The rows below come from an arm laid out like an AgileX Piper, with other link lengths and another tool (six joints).
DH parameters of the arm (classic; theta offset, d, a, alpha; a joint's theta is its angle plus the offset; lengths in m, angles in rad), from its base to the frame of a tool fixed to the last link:
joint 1: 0 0.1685 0 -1.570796
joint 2: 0.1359 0 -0.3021 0
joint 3: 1.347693 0 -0.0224 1.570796
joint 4: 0 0.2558 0 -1.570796
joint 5: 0 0 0 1.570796
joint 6: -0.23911 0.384 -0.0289 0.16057
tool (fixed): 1.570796 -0.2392 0 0
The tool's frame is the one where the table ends.
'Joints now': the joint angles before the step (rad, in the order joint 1, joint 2, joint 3, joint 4, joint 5, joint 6). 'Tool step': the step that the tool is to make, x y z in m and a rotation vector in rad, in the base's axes. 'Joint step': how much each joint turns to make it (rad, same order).
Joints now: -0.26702, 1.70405, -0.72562, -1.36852, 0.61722, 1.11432
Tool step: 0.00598, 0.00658, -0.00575, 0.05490, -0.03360, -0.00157
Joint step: 0.00169, 0.01818, 0.00001, 0.00214, -0.05276, 0.04675
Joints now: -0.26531, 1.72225, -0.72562, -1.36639, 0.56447, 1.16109
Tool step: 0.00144, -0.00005, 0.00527, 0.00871, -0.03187, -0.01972
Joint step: 0.00000, -0.01310, -0.00002, 0.00232, -0.00406, 0.02782
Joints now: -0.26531, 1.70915, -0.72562, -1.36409, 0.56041, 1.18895
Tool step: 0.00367, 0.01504, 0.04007, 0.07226, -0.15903, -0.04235
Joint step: 0.02647, -0.12213, 0.00000, 0.11728, -0.03757, 0.00840
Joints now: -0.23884, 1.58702, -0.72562, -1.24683, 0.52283, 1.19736
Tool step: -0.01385, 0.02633, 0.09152, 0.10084, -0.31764, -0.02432
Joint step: 0.04084, -0.28017, 0.00000, 0.19270, -0.04626, -0.02291
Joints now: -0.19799, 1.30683, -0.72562, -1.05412, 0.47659, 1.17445
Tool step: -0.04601, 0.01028, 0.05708, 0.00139, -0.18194, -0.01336
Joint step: 0.00130, -0.26127, 0.04170, 0.10584, 0.02210, -0.07475
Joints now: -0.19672, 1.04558, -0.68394, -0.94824, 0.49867, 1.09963
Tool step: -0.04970, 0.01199, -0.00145, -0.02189, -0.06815, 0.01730
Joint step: -0.00001, -0.22028, 0.14172, 0.01552, -0.00767, -0.03122
